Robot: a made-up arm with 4 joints. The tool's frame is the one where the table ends. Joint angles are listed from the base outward.
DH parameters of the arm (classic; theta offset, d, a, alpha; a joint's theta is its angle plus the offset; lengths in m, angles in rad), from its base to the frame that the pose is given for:
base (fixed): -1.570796 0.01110 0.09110 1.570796
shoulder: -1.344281 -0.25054 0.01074 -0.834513
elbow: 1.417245 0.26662 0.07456 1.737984
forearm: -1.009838 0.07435 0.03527 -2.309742
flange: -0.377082 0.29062 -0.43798 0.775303
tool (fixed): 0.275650 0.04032 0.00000 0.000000
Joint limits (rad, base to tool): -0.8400..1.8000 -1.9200..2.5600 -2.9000..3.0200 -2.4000..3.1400
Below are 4 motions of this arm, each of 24 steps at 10 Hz.
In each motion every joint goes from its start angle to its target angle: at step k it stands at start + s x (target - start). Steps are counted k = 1, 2, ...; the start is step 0. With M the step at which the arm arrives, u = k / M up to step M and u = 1 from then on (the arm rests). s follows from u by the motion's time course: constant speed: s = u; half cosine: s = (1 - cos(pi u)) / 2; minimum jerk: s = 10 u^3 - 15 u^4 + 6 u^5.
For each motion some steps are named. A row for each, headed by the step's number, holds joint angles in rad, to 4 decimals.
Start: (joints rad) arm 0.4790 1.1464 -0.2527 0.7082
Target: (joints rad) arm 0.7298 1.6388 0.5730 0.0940
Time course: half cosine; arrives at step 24
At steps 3, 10, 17, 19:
3: 0.4885 1.1651 -0.2213 0.6848
10: 0.5719 1.3289 0.0533 0.4806
17: 0.6807 1.5425 0.4115 0.2141
19: 0.7039 1.5879 0.4877 0.1575

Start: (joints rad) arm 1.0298 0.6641 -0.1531 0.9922
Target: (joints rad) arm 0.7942 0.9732 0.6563 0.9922
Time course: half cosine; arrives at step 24
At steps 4, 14, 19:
4: 1.0140 0.6848 -0.0989 0.9922
14: 0.8815 0.8587 0.3563 0.9922
19: 0.8185 0.9413 0.5727 0.9922

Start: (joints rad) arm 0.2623 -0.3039 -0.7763 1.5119
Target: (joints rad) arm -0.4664 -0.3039 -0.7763 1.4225
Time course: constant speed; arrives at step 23
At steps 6, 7, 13, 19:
6: 0.0722 -0.3039 -0.7763 1.4886
7: 0.0405 -0.3039 -0.7763 1.4847
13: -0.1496 -0.3039 -0.7763 1.4614
19: -0.3397 -0.3039 -0.7763 1.4380

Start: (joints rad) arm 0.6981 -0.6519 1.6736 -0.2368
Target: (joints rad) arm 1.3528 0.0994 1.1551 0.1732
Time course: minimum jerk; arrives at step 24
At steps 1, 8, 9, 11, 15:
1: 0.6985 -0.6514 1.6732 -0.2365
8: 0.8355 -0.4942 1.5648 -0.1508
9: 0.8783 -0.4451 1.5309 -0.1240
11: 0.9745 -0.3347 1.4547 -0.0637
15: 1.1726 -0.1074 1.2978 0.0604

